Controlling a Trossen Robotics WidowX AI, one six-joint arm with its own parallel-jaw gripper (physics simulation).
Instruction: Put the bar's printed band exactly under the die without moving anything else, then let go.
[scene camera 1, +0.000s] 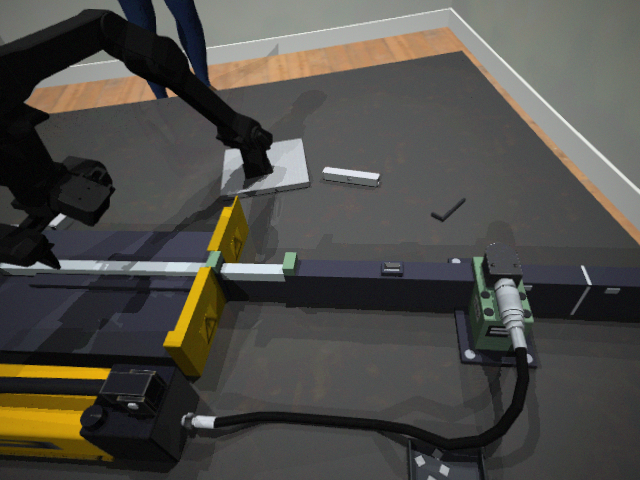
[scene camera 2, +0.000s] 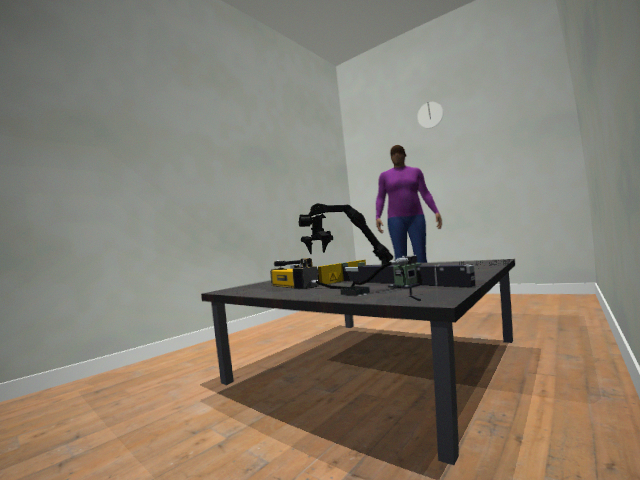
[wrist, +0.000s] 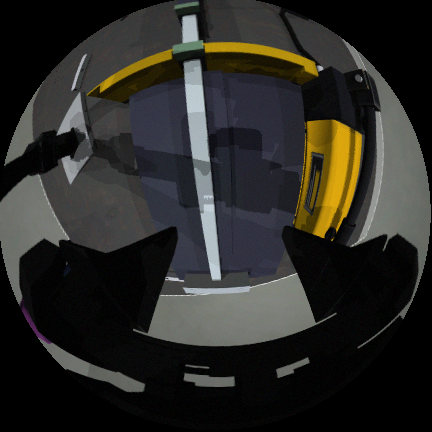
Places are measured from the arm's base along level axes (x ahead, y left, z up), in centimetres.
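Pixels of known places: gripper, fingertip midpoint: (scene camera 1: 75, 245) (scene camera 2: 317, 253) (wrist: 231, 232); arm's base, origin of the base link: (scene camera 1: 257, 168) (wrist: 71, 142).
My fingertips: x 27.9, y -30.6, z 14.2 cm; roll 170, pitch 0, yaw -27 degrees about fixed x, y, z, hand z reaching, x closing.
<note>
For each thing: its top centre in the pictures, then the offset to it from my fingertips. "spot": a spot on its surface instead.
- long pale bar, surface spot: (wrist: 196, 115) spot: dx +1.4, dy +10.2, dz -8.1 cm
- second green block, surface spot: (scene camera 1: 290, 263) spot: dx +10.7, dy +30.6, dz -5.8 cm
- green unit with a black top, surface spot: (scene camera 1: 484, 330) spot: dx +29.5, dy +53.3, dz -9.1 cm
- yellow plate, surface spot: (scene camera 1: 193, 317) (wrist: 279, 51) spot: dx +14.9, dy +14.8, dz -6.4 cm
- black machine, surface spot: (scene camera 1: 144, 428) spot: dx +29.2, dy +8.5, dz -5.3 cm
- black cable, surface spot: (scene camera 1: 330, 421) spot: dx +32.5, dy +29.6, dz -14.0 cm
- white block, middle of its top: (scene camera 1: 350, 173) dx -16.0, dy +49.8, dz -13.1 cm
- black hex key, middle of its top: (scene camera 1: 448, 205) dx +0.3, dy +64.6, dz -14.5 cm
- tray, surface spot: (scene camera 1: 482, 462) spot: dx +42.9, dy +45.4, dz -12.9 cm
A long pale bar (scene camera 1: 134, 267) (wrist: 196, 115) lies straight over the dark bed, through a green block (scene camera 1: 214, 260) (wrist: 188, 50) at the yellow plate, to a second green block (scene camera 1: 290, 263) (wrist: 187, 8). A green unit with a black top (scene camera 1: 484, 330) (scene camera 2: 405, 275) stands over the dark beam farther right; I cannot tell whether it is the die. A small pale toothed mark shows on the bar in the wrist view; I cannot make out the printed band. My gripper (scene camera 2: 317, 252) (wrist: 231, 232) is open and empty above the bed, its fingers apart on both sides of the bar.
The yellow plate (scene camera 1: 193, 317) (wrist: 260, 55) stands upright across the bed. A yellow and black machine (scene camera 1: 144, 428) (wrist: 332, 170) lies alongside, joined by a black cable (scene camera 1: 330, 421). A white block (scene camera 1: 351, 176), a black hex key (scene camera 1: 448, 210) and a tray (scene camera 1: 482, 462) are on the table.
</note>
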